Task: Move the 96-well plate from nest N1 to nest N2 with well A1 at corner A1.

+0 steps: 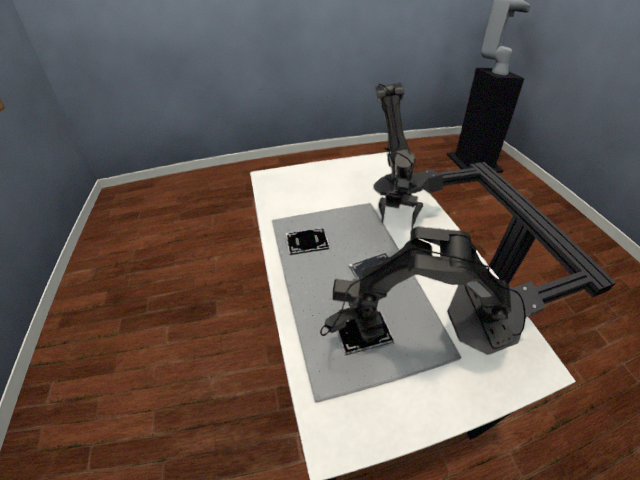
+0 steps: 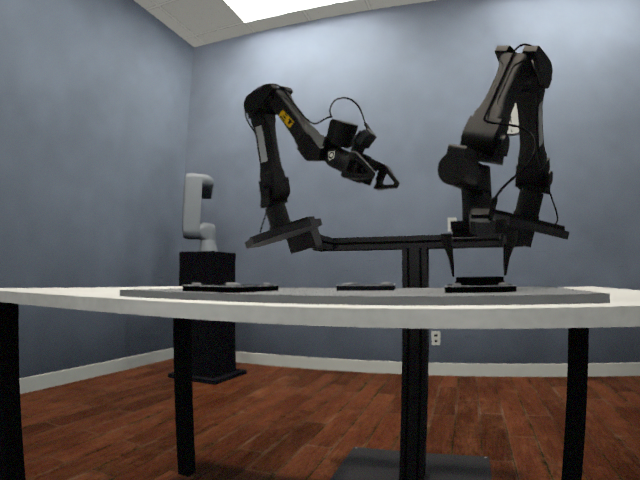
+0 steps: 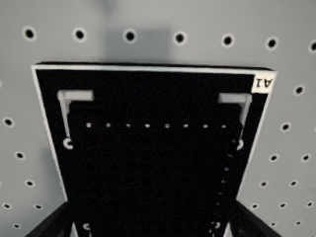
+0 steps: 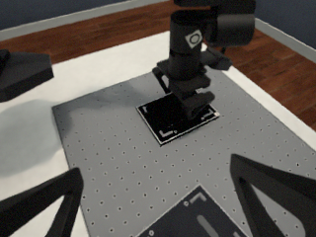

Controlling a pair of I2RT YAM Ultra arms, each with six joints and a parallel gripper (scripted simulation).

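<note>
Right now the black 96-well plate is 2 cm below my left hand. Round my left hand: dark grey nest 12 cm behind, 25 cm to the right, 3 cm below.
</note>
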